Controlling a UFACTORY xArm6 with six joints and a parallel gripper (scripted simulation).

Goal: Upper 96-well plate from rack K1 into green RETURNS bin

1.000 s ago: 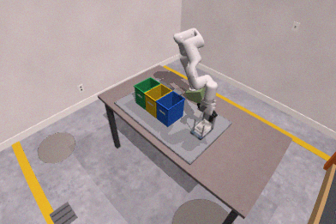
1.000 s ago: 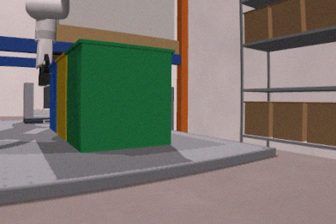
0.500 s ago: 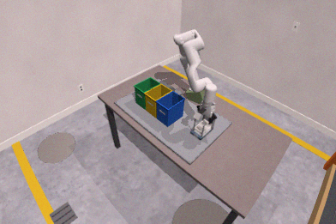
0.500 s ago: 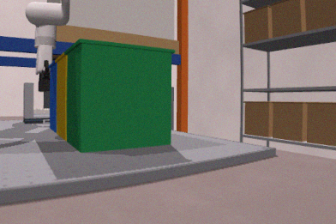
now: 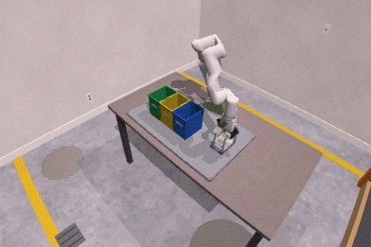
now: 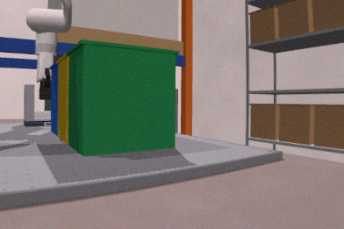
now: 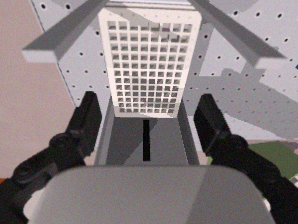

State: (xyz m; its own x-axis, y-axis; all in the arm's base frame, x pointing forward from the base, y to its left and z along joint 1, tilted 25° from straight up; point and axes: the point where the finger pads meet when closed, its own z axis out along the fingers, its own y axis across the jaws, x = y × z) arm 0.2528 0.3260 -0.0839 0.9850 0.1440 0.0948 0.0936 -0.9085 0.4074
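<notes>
My gripper is now 6 cm above the white 96-well plate. Round my hand: green bin: 13 cm ahead, 52 cm to the right, 1 cm below; blue bin: 10 cm ahead, 26 cm to the right, 1 cm below; yellow bin: 11 cm ahead, 39 cm to the right, 1 cm below.
</notes>
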